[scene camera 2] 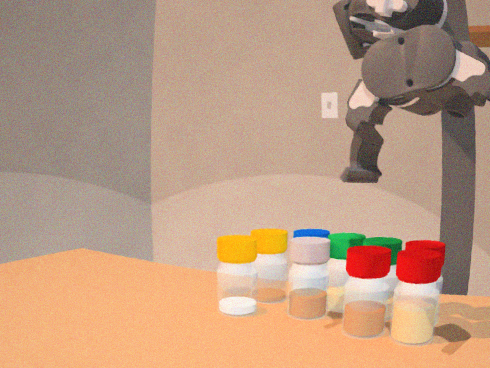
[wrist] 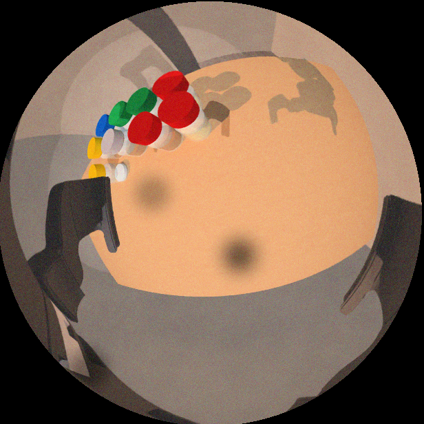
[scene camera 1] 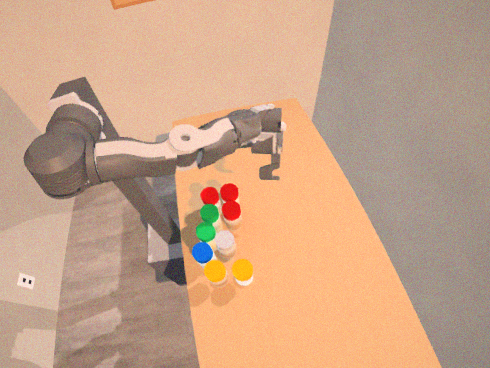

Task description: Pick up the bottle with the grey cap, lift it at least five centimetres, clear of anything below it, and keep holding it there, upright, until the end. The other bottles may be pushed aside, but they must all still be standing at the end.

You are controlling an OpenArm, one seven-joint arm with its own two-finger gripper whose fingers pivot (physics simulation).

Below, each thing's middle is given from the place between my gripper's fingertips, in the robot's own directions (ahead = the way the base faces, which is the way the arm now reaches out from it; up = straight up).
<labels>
Right now my hand is 14 cm past the red-capped bottle (scene camera 2: 366, 292), 9 cm to the left of it and 15 cm above it.
</labels>
